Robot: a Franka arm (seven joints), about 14 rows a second.
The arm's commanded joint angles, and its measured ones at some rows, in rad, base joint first. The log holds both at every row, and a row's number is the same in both.
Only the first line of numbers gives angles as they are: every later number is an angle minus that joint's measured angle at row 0.
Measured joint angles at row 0:
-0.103 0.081 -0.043 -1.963 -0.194 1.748 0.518
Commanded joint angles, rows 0 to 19:
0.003 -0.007 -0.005 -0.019 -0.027 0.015 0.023
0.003 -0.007 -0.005 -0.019 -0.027 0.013 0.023
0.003 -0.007 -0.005 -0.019 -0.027 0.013 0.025
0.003 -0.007 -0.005 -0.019 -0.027 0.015 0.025
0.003 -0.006 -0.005 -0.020 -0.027 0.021 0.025
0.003 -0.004 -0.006 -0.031 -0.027 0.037 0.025
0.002 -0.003 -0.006 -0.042 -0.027 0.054 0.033
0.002 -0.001 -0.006 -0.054 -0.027 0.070 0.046
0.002 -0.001 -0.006 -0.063 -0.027 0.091 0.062
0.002 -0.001 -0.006 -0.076 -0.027 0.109 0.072
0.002 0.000 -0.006 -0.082 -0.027 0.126 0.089
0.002 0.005 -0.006 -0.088 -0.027 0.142 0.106
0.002 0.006 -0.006 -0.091 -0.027 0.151 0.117
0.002 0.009 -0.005 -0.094 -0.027 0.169 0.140
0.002 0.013 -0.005 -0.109 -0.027 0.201 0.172
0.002 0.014 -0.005 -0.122 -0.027 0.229 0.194
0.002 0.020 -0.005 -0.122 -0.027 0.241 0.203
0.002 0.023 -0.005 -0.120 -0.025 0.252 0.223
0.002 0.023 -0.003 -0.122 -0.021 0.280 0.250
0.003 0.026 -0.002 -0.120 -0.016 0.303 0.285
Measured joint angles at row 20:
-0.001 0.008 -0.005 -0.098 -0.010 0.216 0.212
